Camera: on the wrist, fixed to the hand. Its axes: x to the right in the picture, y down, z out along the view.
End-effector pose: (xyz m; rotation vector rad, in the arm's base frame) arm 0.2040 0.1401 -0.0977 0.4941 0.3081 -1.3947
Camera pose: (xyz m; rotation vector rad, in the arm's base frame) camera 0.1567 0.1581 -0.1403 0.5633 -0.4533 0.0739
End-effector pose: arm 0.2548 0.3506 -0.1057 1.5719 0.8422 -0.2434
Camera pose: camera 0.2078 0.3865 -0.1352 1.9634 -0.7698 0.6036
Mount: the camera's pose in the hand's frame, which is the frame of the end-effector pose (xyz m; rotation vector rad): -0.0023 -0.0511 -0.0419 0.2824 -0.2452 1.5800
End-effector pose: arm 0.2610 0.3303 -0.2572 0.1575 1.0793 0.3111
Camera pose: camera 0.2318 0.2802 -0.2889 1.2806 0.5394 1.4947
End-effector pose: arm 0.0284 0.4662 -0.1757 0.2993 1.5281 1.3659
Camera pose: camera 0.0179 0.4230 -0.2247 2.0681 1.1425 2.0575
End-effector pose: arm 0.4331 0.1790 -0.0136 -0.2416 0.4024 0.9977
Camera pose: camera 0.4664 0.1347 -0.0496 0.5755 0.4784 2.4475
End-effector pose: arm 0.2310 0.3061 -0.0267 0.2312 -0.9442 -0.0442
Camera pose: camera 0.2667 0.2640 -0.0632 -0.3174 -1.1556 1.5431
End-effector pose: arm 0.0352 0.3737 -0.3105 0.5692 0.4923 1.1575
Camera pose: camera 0.0440 0.3634 -0.3752 1.4309 -0.1331 2.4608
